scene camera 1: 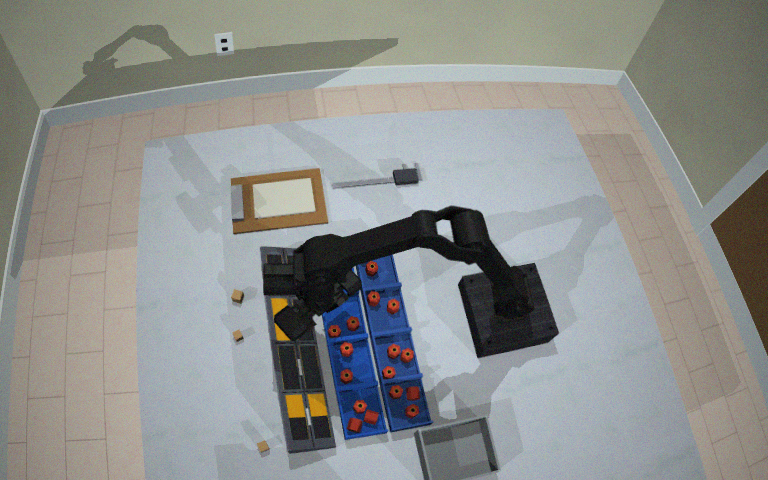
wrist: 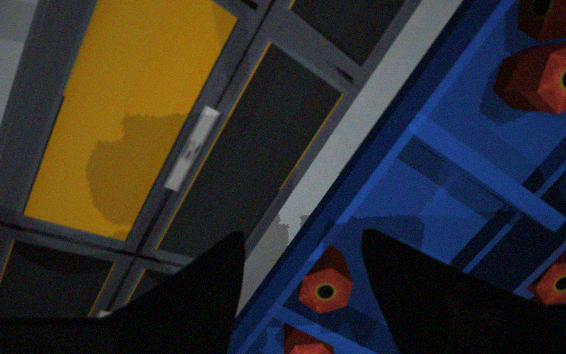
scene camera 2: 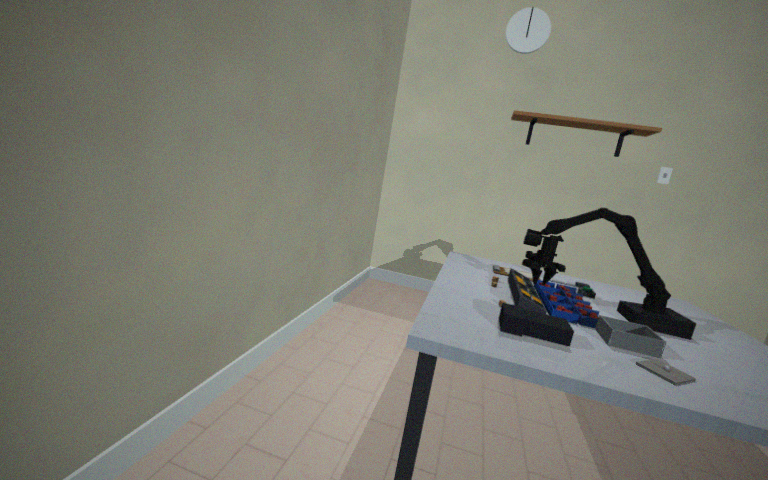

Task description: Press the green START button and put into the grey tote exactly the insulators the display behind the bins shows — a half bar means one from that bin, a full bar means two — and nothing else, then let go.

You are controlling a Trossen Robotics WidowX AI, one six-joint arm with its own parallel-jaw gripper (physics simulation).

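My gripper (scene camera 2: 542, 281) (wrist: 303, 241) is half open and empty, pointing down low over the left column of blue bins (scene camera 1: 353, 386) (wrist: 480, 165). A red insulator (wrist: 325, 289) shows between the fingertips in the wrist view, below them. More insulators (scene camera 1: 346, 349) (wrist: 532, 82) lie in the bins. The display (scene camera 1: 300, 367) (wrist: 195, 150) has a half bar in both bottom cells, dark third-row cells, and a full bar at second-row left with a dark cell beside it; the arm hides most of its top row. A green button (scene camera 2: 587, 289) shows past the bins. The visible inside of the grey tote (scene camera 1: 421, 455) (scene camera 2: 628, 339) holds no insulator.
Small wooden cubes (scene camera 1: 237, 296) (scene camera 1: 237, 335) (scene camera 1: 262, 446) lie left of the display. A clipboard (scene camera 1: 321, 195) and a dark caliper-like tool (scene camera 1: 405, 176) lie beyond the bins. The arm's base (scene camera 1: 487, 333) stands right of them. A flat tan slab (scene camera 2: 662, 370) lies near the tote.
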